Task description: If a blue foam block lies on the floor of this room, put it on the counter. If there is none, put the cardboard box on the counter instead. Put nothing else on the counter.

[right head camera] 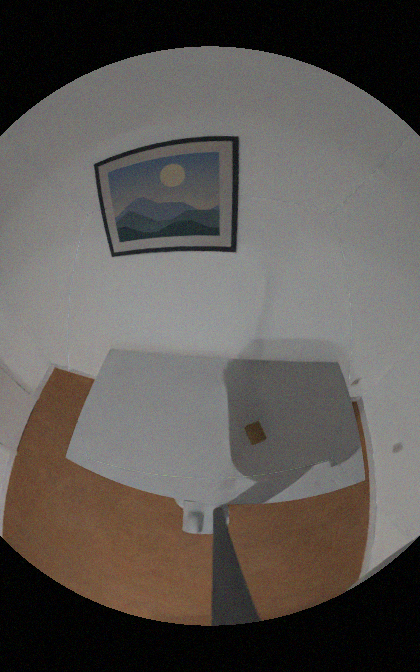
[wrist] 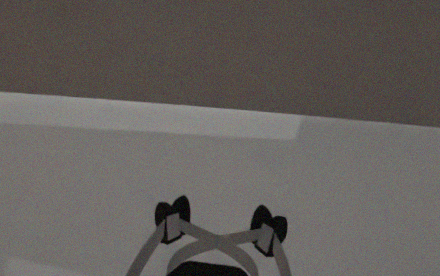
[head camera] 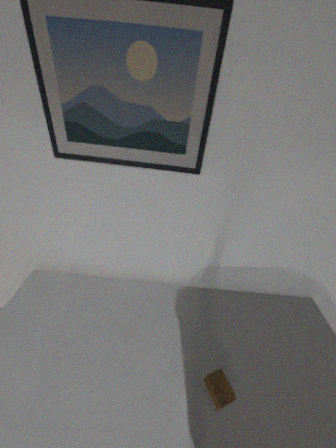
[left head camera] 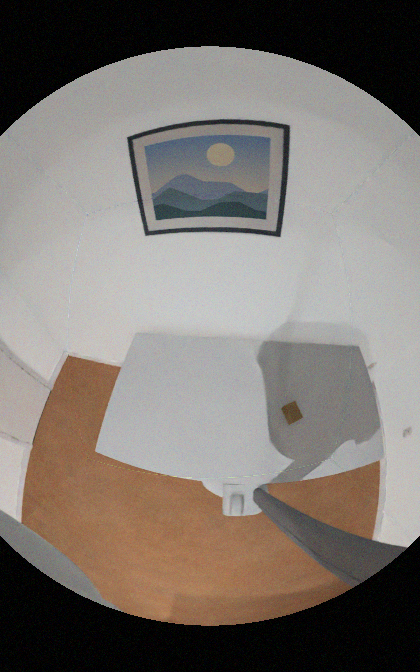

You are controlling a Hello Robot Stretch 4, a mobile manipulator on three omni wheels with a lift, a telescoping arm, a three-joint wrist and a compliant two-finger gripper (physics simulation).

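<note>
A small brown box, like cardboard, lies on the right part of the white counter, inside a dark shadow. No blue foam block shows in these views. My gripper is open and empty in the wrist view, its two dark fingertips apart in front of a plain grey surface; I cannot tell what that surface is. The fingers do not show in the head views, where the pale wrist part is at the counter's front edge.
A framed mountain picture hangs on the wall behind the counter. Brown floor lies in front and at the sides. My dark arm reaches toward the counter's front edge.
</note>
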